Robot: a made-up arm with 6 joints. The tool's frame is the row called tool. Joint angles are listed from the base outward.
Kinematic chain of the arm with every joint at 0, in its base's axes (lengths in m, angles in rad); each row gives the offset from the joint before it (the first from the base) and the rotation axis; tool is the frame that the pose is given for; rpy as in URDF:
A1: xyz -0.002 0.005 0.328 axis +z
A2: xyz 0.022 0.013 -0.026 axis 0.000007 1 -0.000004
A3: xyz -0.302 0.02 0.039 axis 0.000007 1 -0.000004
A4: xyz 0.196 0 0.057 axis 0.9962 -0.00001 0.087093
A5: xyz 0.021 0.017 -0.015 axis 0.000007 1 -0.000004
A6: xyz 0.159 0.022 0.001 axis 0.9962 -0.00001 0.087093
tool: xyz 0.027 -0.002 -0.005 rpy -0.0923 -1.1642 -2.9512
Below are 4 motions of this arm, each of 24 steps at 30 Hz.
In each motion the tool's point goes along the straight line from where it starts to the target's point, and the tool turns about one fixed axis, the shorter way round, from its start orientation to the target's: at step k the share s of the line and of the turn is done. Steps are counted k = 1, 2, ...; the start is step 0. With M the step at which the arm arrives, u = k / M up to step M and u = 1 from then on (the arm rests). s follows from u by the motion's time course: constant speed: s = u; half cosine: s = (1 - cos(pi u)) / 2; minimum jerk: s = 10 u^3 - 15 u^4 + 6 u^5.
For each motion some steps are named. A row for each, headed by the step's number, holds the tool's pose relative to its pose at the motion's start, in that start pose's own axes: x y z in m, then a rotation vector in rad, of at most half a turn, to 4 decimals.
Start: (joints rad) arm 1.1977 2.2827 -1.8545 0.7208 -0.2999 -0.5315
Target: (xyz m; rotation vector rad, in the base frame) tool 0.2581 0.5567 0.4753 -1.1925 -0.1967 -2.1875
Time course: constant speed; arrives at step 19
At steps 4, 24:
4: 0.0117 0.0173 -0.0049 -0.0804 0.1007 -0.0448
24: 0.0554 0.0823 -0.0231 -0.3821 0.4785 -0.2129

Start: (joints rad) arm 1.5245 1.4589 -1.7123 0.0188 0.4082 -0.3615
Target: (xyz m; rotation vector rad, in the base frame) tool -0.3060 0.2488 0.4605 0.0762 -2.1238 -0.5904
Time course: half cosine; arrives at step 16
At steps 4, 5, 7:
4: -0.0135 -0.0463 -0.0247 0.1699 -0.0300 -0.0508
5: -0.0204 -0.0702 -0.0375 0.2578 -0.0455 -0.0771
7: -0.0370 -0.1272 -0.0679 0.4669 -0.0824 -0.1397

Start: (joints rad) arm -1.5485 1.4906 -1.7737 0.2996 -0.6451 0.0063
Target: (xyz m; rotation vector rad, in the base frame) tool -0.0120 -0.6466 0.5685 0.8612 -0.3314 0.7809
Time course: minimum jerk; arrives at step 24
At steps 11, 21, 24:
11: -0.1392 0.0810 -0.0825 0.1511 -0.2590 -0.4320
21: -0.3245 0.1888 -0.1923 0.3522 -0.6036 -1.0068
24: -0.3298 0.1919 -0.1954 0.3580 -0.6134 -1.0232

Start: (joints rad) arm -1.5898 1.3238 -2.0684 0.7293 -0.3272 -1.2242
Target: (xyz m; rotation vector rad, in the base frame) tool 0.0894 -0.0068 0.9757 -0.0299 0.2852 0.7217
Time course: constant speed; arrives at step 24
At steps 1, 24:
1: 0.0078 0.0015 -0.0011 -0.0023 0.0187 -0.0155
24: 0.1876 0.0355 -0.0263 -0.0558 0.4498 -0.3724

